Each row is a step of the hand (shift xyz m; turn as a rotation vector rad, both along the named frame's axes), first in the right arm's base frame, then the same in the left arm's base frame.
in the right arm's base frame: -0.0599 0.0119 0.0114 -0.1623 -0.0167 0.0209
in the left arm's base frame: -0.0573 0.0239 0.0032 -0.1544 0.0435 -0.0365
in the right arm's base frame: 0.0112 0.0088 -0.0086 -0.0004 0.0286 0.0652
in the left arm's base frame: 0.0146 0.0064 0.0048 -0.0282 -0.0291 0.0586
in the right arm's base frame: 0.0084 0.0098 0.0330 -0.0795 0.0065 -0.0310
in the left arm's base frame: -0.0070 -0.0210 0.0276 -0.0554 0.0587 -0.0283
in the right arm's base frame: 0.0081 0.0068 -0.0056 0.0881 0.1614 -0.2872
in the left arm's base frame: 0.0103 0.0045 0.0042 0.2231 0.2579 -0.0061
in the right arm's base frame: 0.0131 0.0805 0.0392 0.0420 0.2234 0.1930
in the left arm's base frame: -0.0002 0.0134 0.0895 -0.0343 -0.0242 0.2952
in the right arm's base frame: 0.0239 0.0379 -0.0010 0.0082 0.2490 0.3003
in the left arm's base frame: 0.0246 0.0126 0.0353 -0.1117 -0.0706 0.3671
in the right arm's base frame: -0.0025 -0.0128 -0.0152 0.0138 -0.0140 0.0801
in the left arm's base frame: 0.0038 0.0043 -0.0192 -0.0259 -0.0701 0.0350
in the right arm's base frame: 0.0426 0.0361 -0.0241 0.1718 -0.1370 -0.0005
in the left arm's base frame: 0.0516 0.0199 0.0253 0.1413 -0.1505 -0.0754
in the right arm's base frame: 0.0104 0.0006 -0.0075 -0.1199 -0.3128 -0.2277
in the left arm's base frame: 0.0127 0.0013 -0.0014 -0.0255 0.0295 -0.4032
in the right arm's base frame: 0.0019 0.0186 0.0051 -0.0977 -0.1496 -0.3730
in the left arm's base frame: 0.0008 0.0064 0.0183 0.0740 0.2163 -0.3446
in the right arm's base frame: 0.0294 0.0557 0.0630 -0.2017 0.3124 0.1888
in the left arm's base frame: 0.0013 -0.0244 0.0857 -0.2407 0.1320 0.3139
